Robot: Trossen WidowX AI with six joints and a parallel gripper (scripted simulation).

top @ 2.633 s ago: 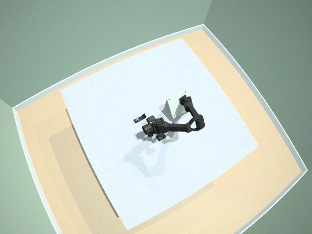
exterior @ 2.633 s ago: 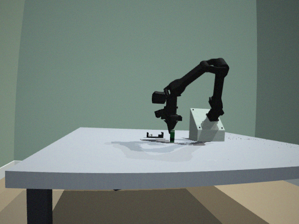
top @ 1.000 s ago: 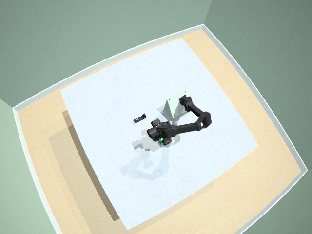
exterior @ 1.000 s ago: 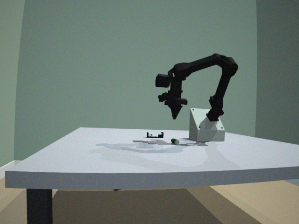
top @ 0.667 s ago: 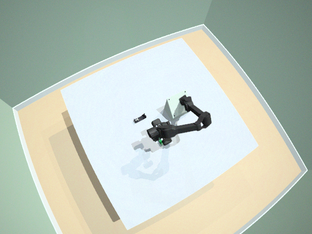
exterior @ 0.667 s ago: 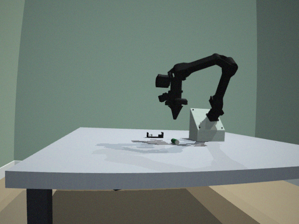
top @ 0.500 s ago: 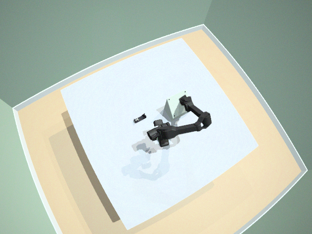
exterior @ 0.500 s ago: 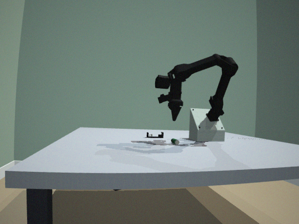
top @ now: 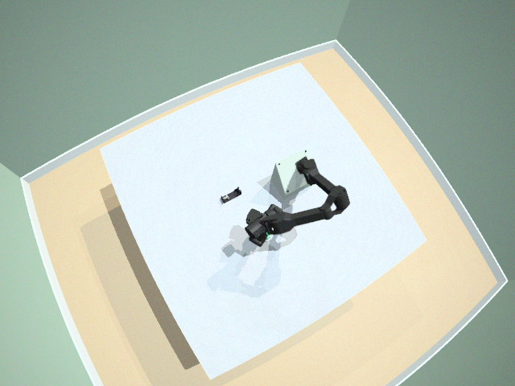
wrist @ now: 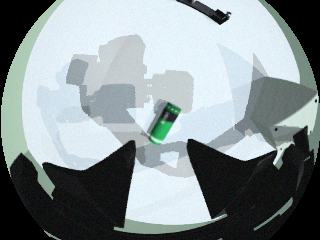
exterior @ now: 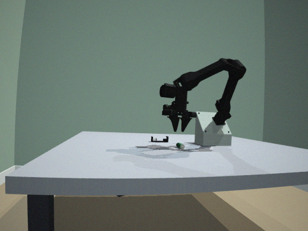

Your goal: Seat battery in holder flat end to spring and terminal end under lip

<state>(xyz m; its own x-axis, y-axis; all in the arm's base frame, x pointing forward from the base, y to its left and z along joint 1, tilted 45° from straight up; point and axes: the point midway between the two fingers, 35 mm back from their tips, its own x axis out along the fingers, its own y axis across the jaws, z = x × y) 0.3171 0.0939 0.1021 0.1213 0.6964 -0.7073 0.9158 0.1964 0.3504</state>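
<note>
Now: gripper tip 10 mm past the battery and 70 mm above it.
</note>
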